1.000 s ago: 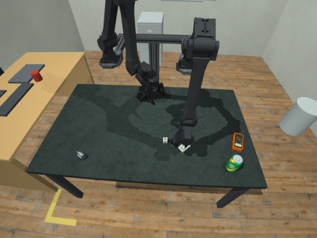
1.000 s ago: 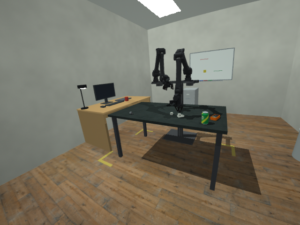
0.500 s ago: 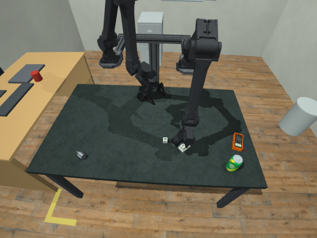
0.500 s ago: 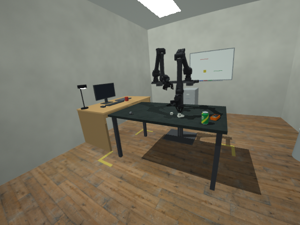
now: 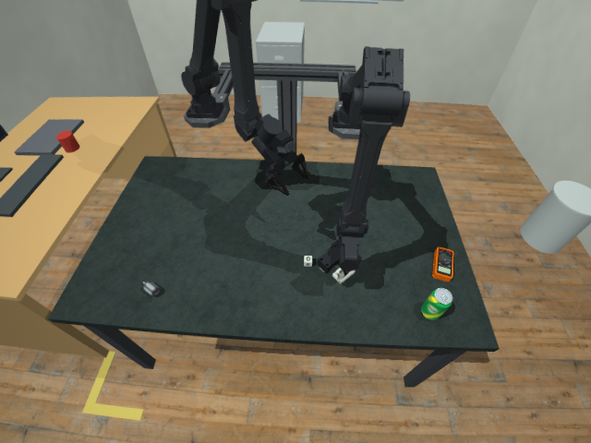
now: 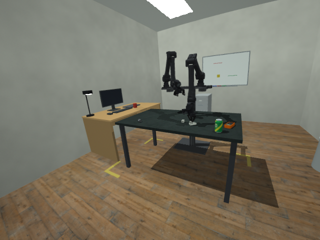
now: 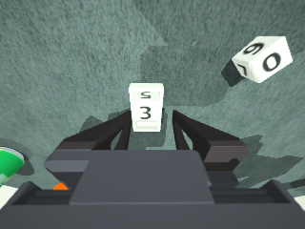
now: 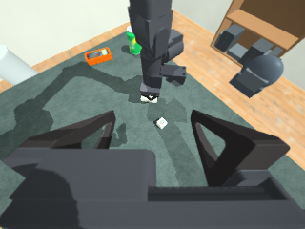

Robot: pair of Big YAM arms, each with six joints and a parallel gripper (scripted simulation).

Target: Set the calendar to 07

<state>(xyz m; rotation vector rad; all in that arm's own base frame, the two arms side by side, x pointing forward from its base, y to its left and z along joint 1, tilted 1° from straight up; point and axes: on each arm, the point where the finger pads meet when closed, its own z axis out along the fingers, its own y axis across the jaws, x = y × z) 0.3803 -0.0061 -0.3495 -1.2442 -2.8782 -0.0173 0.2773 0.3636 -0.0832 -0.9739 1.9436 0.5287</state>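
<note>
Now: the white number cube 12 cm to the right of my left hand, 3 cm below it and 3 cm behind it.
</note>
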